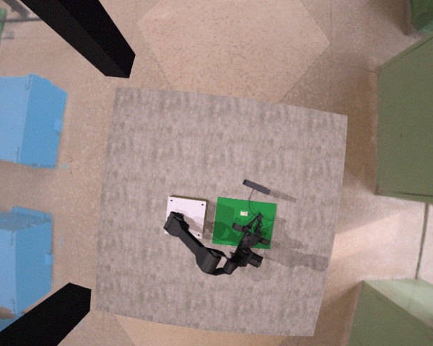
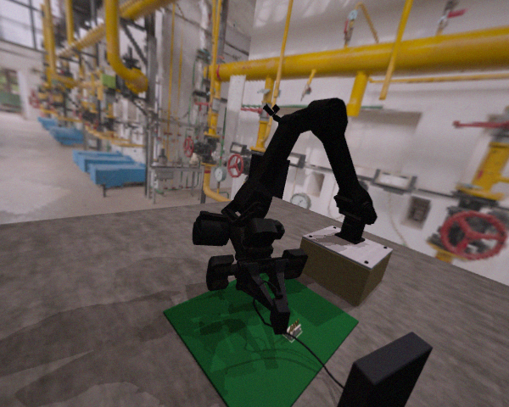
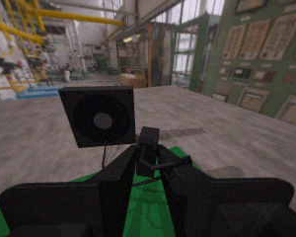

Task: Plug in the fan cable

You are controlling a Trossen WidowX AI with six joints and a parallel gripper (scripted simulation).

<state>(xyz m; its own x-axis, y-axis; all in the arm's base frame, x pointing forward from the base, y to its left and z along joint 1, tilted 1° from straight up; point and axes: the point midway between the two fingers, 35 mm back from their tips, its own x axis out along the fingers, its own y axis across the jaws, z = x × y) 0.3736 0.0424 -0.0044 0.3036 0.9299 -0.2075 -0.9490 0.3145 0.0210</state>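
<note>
Now: the four-pin header 9 cm below my gripper tip and 6 cm behind it. The rest, counted from my gripper tip: black fan: 13 cm to the left, 4 cm behind, 3 cm below; green board: 10 cm below, 6 cm to the right, 5 cm behind; black fan plug: 1 cm below.
</note>
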